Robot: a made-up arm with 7 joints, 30 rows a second.
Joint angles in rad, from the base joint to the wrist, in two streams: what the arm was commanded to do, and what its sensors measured. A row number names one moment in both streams.
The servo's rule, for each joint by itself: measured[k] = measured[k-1] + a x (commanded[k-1-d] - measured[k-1]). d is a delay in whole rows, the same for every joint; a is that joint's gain. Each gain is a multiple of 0.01, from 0.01 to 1. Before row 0 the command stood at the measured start. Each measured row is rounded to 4 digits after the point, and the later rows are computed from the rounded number. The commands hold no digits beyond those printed.
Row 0, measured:
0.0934 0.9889 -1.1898 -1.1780 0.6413 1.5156 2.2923
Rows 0 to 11, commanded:
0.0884 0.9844 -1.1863 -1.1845 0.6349 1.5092 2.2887
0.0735 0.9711 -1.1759 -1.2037 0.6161 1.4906 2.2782
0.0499 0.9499 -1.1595 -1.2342 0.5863 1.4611 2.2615
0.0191 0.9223 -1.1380 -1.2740 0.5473 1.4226 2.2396
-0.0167 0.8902 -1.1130 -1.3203 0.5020 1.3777 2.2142
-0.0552 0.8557 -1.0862 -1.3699 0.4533 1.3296 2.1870
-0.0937 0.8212 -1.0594 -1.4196 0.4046 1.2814 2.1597
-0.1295 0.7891 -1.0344 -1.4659 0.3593 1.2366 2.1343
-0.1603 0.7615 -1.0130 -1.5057 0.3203 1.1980 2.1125
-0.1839 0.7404 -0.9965 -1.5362 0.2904 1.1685 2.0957
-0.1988 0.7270 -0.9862 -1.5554 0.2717 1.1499 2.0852
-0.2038 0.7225 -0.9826 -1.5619 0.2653 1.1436 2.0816
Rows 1 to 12, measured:
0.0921 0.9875 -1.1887 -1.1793 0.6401 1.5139 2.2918
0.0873 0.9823 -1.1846 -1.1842 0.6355 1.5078 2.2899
0.0776 0.9719 -1.1766 -1.1942 0.6262 1.4957 2.2859
0.0624 0.9560 -1.1642 -1.2102 0.6112 1.4767 2.2794
0.0418 0.9349 -1.1478 -1.2322 0.5905 1.4510 2.2703
0.0166 0.9096 -1.1281 -1.2597 0.5644 1.4194 2.2586
-0.0121 0.8813 -1.1061 -1.2917 0.5340 1.3835 2.2448
-0.0426 0.8518 -1.0832 -1.3265 0.5008 1.3453 2.2293
-0.0732 0.8229 -1.0607 -1.3623 0.4665 1.3070 2.2129
-0.1020 0.7965 -1.0402 -1.3971 0.4330 1.2710 2.1965
-0.1272 0.7743 -1.0229 -1.4288 0.4024 1.2395 2.1809
-0.1471 0.7577 -1.0100 -1.4554 0.3764 1.2146 2.1670
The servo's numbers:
d 0
a 0.26 0.32 0.32 0.20 0.19 0.26 0.14

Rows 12 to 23, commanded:
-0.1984 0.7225 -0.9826 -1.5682 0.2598 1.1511 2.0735
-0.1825 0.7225 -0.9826 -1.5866 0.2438 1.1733 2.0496
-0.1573 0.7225 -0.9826 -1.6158 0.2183 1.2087 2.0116
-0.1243 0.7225 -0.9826 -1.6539 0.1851 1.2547 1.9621
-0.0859 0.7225 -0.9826 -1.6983 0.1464 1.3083 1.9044
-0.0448 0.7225 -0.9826 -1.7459 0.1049 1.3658 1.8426
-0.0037 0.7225 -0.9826 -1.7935 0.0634 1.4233 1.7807
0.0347 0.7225 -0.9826 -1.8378 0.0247 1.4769 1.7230
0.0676 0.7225 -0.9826 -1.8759 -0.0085 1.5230 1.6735
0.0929 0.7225 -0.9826 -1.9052 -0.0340 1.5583 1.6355
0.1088 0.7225 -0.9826 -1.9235 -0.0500 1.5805 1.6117
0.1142 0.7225 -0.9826 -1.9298 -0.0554 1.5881 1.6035
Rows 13 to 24, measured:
-0.1604 0.7464 -1.0012 -1.4780 0.3542 1.1981 2.1539
-0.1661 0.7388 -0.9952 -1.4997 0.3332 1.1917 2.1393
-0.1638 0.7336 -0.9912 -1.5229 0.3114 1.1961 2.1214
-0.1535 0.7300 -0.9884 -1.5491 0.2874 1.2113 2.0991
-0.1359 0.7276 -0.9865 -1.5789 0.2606 1.2365 2.0718
-0.1122 0.7260 -0.9853 -1.6123 0.2310 1.2701 2.0397
-0.0840 0.7249 -0.9844 -1.6485 0.1992 1.3099 2.0034
-0.0531 0.7241 -0.9838 -1.6864 0.1660 1.3533 1.9641
-0.0217 0.7236 -0.9834 -1.7243 0.1328 1.3974 1.9234
0.0081 0.7232 -0.9831 -1.7605 0.1011 1.4392 1.8831
0.0343 0.7230 -0.9829 -1.7931 0.0724 1.4759 1.8451
0.0551 0.7228 -0.9828 -1.8204 0.0481 1.5051 1.8113

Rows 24 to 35, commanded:
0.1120 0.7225 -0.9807 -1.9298 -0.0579 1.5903 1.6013
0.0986 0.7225 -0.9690 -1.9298 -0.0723 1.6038 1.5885
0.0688 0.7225 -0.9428 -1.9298 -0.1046 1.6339 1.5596
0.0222 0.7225 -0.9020 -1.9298 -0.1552 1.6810 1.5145
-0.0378 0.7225 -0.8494 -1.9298 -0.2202 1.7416 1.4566
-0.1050 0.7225 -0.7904 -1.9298 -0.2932 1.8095 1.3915
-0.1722 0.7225 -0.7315 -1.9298 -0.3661 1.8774 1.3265
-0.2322 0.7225 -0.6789 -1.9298 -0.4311 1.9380 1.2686
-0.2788 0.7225 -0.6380 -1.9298 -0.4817 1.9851 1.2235
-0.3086 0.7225 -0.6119 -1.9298 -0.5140 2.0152 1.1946
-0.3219 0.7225 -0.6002 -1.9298 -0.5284 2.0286 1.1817
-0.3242 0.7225 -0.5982 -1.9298 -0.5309 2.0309 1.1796
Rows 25 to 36, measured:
0.0699 0.7227 -0.9821 -1.8423 0.0280 1.5273 1.7819
0.0774 0.7226 -0.9779 -1.8598 0.0089 1.5472 1.7548
0.0752 0.7226 -0.9667 -1.8738 -0.0127 1.5697 1.7275
0.0614 0.7226 -0.9460 -1.8850 -0.0398 1.5986 1.6977
0.0356 0.7226 -0.9151 -1.8940 -0.0741 1.6358 1.6639
-0.0010 0.7226 -0.8752 -1.9012 -0.1157 1.6810 1.6258
-0.0455 0.7226 -0.8292 -1.9069 -0.1633 1.7321 1.5839
-0.0940 0.7226 -0.7811 -1.9115 -0.2142 1.7856 1.5398
-0.1420 0.7226 -0.7353 -1.9152 -0.2650 1.8375 1.4955
-0.1853 0.7226 -0.6958 -1.9181 -0.3123 1.8837 1.4534
-0.2208 0.7226 -0.6652 -1.9204 -0.3534 1.9214 1.4154
-0.2477 0.7226 -0.6438 -1.9223 -0.3871 1.9499 1.3824

